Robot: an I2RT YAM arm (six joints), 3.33 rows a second.
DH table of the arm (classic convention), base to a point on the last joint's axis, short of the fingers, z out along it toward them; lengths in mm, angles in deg. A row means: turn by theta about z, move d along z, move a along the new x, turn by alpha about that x. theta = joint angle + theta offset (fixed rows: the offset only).
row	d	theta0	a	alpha
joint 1	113.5	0	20	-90
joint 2	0	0	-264	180
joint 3	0	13.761	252.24	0
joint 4	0	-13.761	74	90
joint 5	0	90	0	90
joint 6	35.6	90	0	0
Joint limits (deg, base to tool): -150..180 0..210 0..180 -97..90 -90..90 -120..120
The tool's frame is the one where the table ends.
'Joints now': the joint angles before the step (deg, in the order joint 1, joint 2, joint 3, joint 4, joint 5, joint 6). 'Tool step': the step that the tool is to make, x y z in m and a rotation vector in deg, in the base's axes. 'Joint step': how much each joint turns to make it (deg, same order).
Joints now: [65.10, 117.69, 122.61, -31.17, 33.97, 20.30]
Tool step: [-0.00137, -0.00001, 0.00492, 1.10, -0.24, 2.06]
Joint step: [0.03, -0.43, 0.00, 1.09, -1.94, -0.78]
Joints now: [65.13, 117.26, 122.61, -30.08, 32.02, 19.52]
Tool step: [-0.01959, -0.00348, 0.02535, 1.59, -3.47, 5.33]
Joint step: [1.87, -2.79, 0.00, 2.26, -2.25, -4.25]
